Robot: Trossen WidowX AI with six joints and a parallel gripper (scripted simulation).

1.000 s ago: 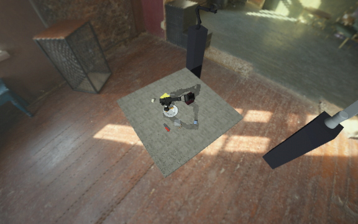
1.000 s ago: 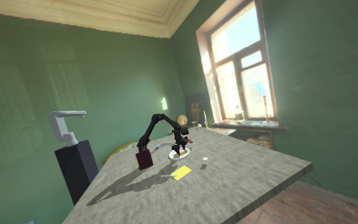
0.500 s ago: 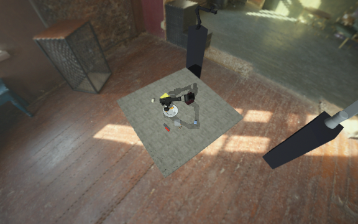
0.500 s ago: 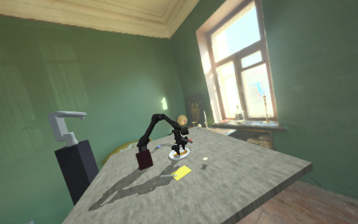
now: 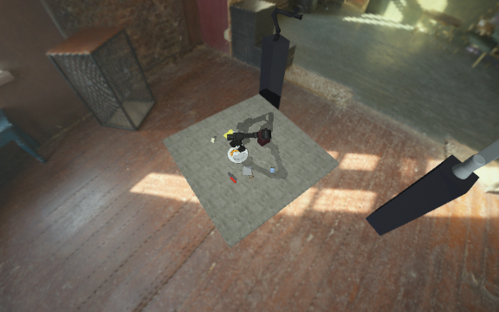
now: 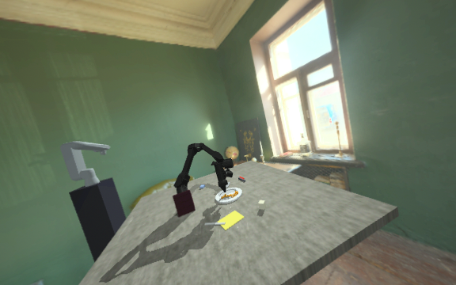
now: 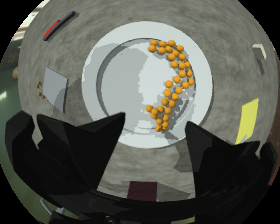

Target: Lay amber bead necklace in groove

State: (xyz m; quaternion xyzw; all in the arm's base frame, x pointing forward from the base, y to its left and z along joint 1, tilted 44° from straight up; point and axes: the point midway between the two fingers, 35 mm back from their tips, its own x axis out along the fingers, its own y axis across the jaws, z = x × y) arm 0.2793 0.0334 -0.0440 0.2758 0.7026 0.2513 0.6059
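The board lies 50 mm below my gripper tip, 20 mm to the left of it and 20 mm ahead of it. From my gripper tip the other things lie so: grey square (220 mm to the left, 50 mm below, 30 mm ahead); white stick (240 mm to the right, 110 mm behind, 50 mm below); yellow card (250 mm to the right, 50 mm below, 30 mm behind).
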